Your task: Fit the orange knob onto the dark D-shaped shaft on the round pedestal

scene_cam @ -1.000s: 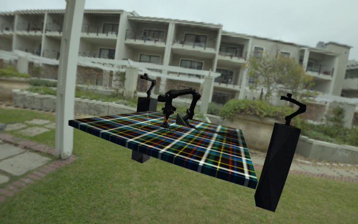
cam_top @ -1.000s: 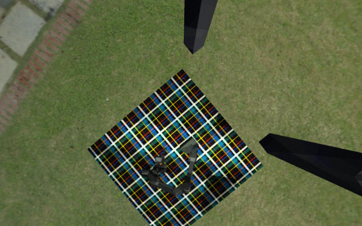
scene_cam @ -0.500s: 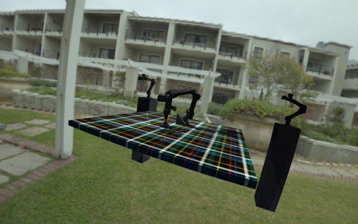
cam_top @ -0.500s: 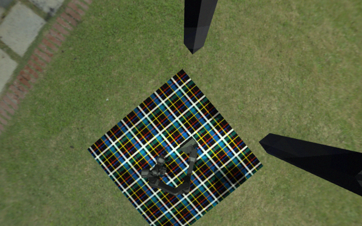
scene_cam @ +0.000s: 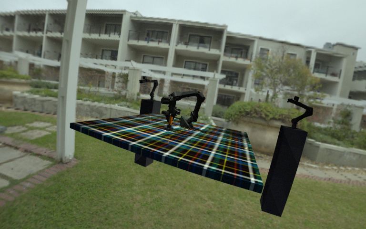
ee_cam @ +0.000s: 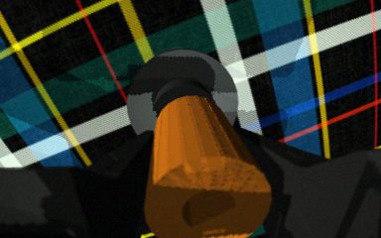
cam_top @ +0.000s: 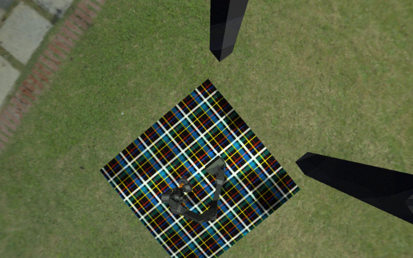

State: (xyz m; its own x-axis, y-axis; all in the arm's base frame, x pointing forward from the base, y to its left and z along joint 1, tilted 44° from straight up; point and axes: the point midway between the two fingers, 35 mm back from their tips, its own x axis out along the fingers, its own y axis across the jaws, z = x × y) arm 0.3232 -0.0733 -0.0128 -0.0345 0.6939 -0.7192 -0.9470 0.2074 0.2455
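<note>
The orange knob lies 2 cm above my gripper tip. Also, from my gripper tip: round dark pedestal: 4 cm below.
</note>
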